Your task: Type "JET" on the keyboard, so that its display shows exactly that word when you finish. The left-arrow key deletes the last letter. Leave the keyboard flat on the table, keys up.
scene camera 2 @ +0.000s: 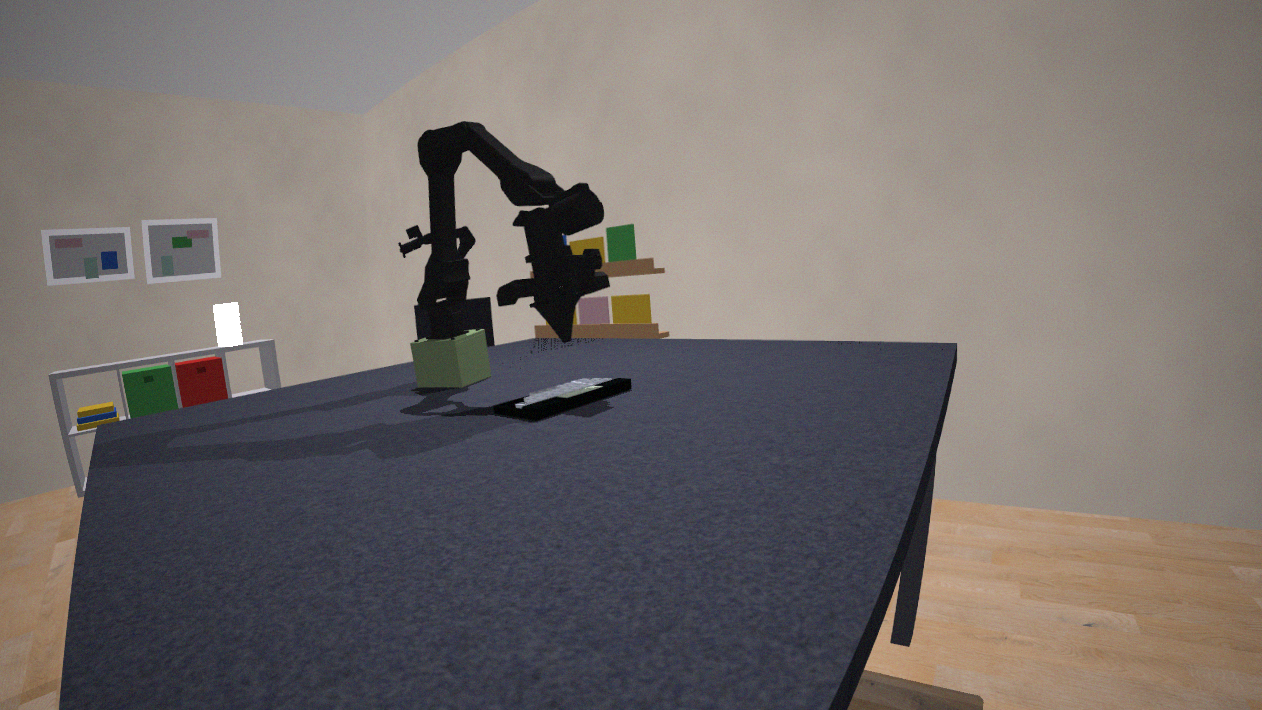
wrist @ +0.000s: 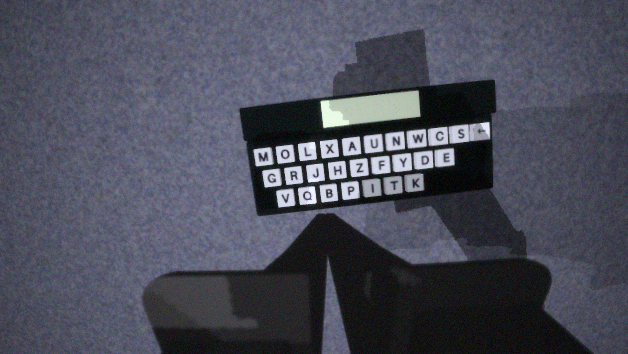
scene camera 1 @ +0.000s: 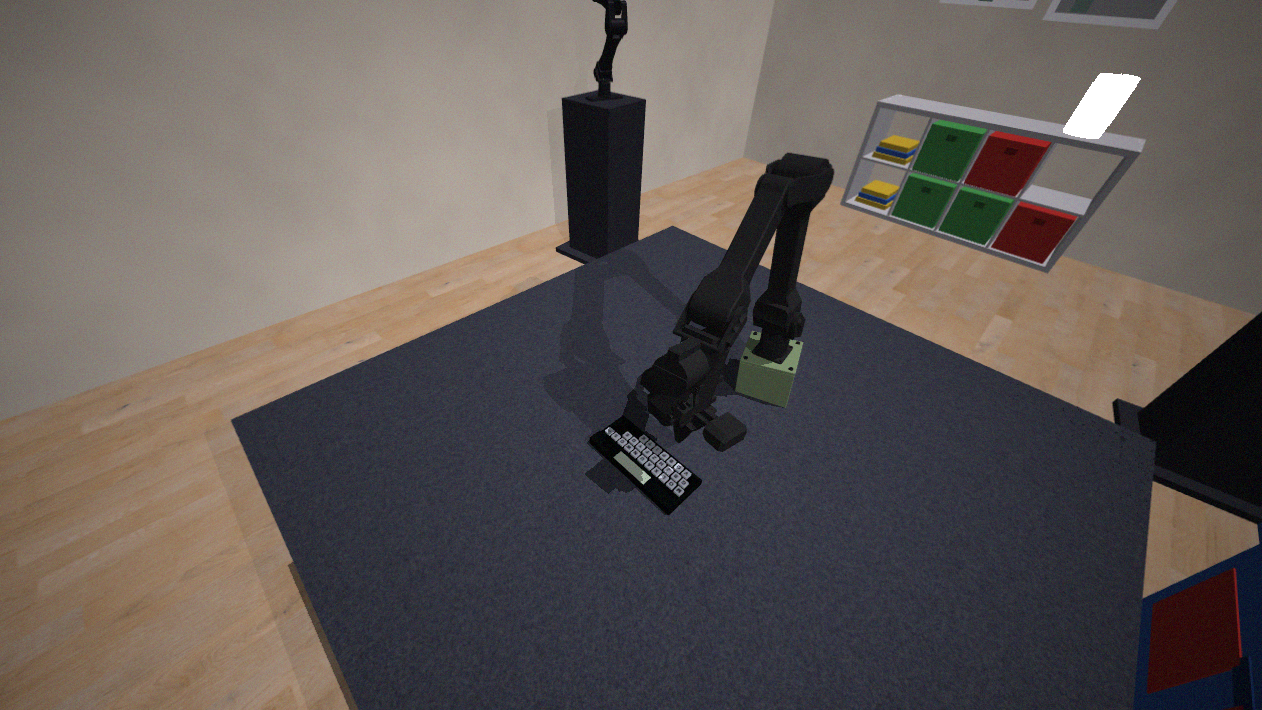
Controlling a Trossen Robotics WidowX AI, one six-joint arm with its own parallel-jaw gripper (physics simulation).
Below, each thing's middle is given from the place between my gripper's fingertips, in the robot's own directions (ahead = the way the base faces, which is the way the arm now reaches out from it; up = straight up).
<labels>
I see my gripper 20 mm short of the black keyboard (scene camera 2: 547,402), 50 mm to the left of it and 70 mm above it.
</labels>
